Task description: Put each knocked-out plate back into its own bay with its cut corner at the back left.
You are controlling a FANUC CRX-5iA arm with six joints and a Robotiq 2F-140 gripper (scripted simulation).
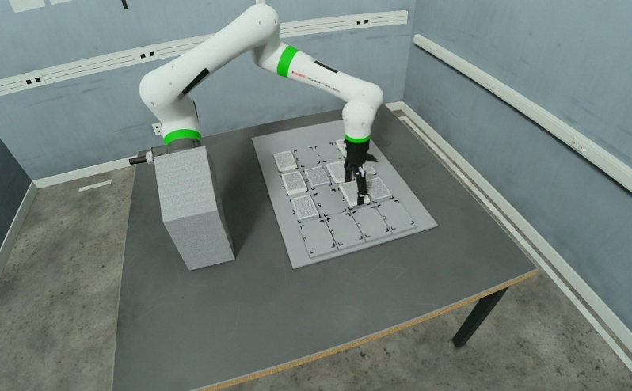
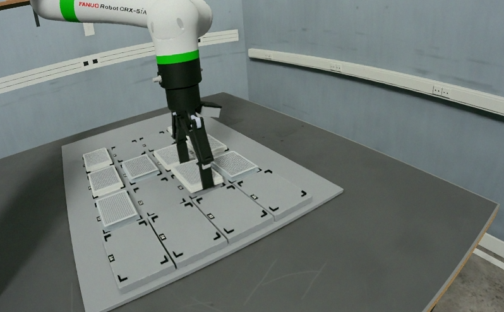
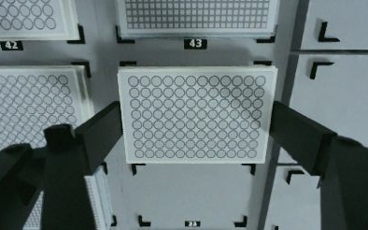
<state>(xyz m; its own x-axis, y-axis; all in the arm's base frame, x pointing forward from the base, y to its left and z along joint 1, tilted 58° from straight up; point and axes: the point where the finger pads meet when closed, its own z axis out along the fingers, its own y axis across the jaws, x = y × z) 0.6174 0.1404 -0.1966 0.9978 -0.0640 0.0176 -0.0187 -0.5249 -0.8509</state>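
Right now the bay label is 6 cm ahead of my hand and 3 cm below it. Also, from my hand: 384-well plate: 21 cm behind, 2 cm below; label 22: 15 cm behind, 17 cm to the left, 3 cm below.
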